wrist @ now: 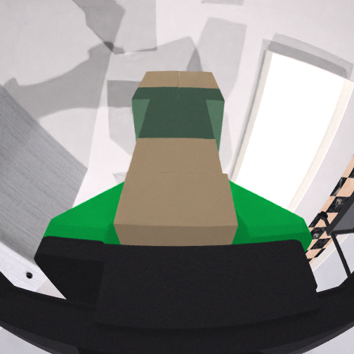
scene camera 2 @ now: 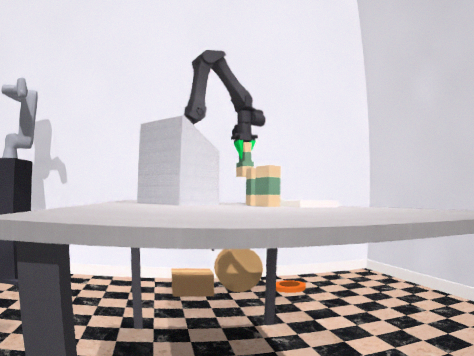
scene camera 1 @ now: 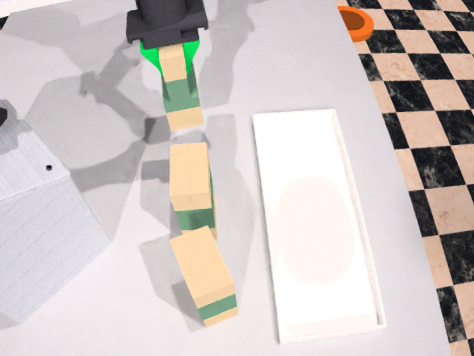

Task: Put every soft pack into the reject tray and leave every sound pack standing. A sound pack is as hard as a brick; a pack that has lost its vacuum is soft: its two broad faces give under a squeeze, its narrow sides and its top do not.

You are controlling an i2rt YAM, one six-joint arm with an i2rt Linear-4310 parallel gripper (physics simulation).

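Frame: origin at the arm's base, x back, y right, z up, level; millimetres.
Seen in the pictures: gripper, fingertip midpoint: [scene camera 2: 244,159] [scene camera 1: 176,74]; arm's base, link origin: [scene camera 2: 179,137].
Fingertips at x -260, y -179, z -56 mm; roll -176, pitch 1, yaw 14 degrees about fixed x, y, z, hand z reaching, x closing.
Pixels of each thing's top centre, then the offset from my fingertips to it.
- tan pack with a green band, top centre: [scene camera 1: 170,37] [scene camera 2: 245,143] dx +0, dy +0, dz +67 mm
- second pack, top centre: [scene camera 1: 198,167] dx -41, dy +123, dz -51 mm
- third pack, top centre: [scene camera 1: 190,264] [scene camera 2: 265,166] dx -47, dy +260, dz -50 mm
- white reject tray, top centre: [scene camera 1: 314,208] [scene camera 2: 298,200] dx -205, dy +111, dz -168 mm
My gripper [scene camera 1: 173,64] [scene camera 2: 245,150] [wrist: 176,174] is shut on a tan pack with a green band [scene camera 1: 181,97] [scene camera 2: 244,162] [wrist: 177,117]. It holds the pack upright, off the table. The pack is narrower between the green fingers than at its lower part, so its broad faces have given. A second pack [scene camera 1: 189,167] stands upright in front of it in scene camera 1. A third pack [scene camera 1: 202,267] stands turned at an angle, nearer that camera. In scene camera 2 the standing packs [scene camera 2: 263,186] overlap. The white reject tray [scene camera 1: 305,150] [scene camera 2: 317,203] [wrist: 295,110] holds no pack.
A large grey block [scene camera 1: 50,240] [scene camera 2: 160,165] [wrist: 35,165] with a sloping top stands left of the packs, under the arm's base. The tray lies right of the packs, near the table's right edge. An orange ring [scene camera 1: 358,37] [scene camera 2: 291,290] lies on the floor.
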